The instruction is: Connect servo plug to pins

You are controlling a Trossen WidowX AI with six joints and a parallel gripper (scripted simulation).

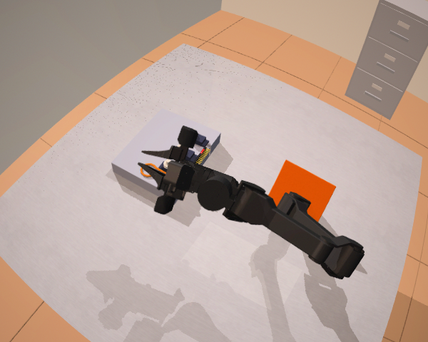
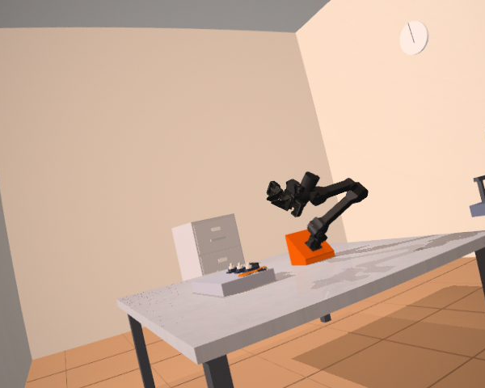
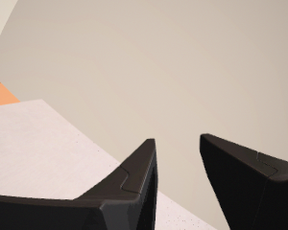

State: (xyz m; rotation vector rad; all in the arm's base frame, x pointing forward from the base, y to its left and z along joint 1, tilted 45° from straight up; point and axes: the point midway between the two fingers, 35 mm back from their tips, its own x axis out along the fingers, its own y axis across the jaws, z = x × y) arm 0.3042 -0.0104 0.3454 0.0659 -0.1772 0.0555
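My gripper tip is now 280 mm to the left of the red band, 240 mm above it and 10 mm past it. Round my gripper tip: grey printed holder: 290 mm below, 250 mm to the right, 150 mm ahead.
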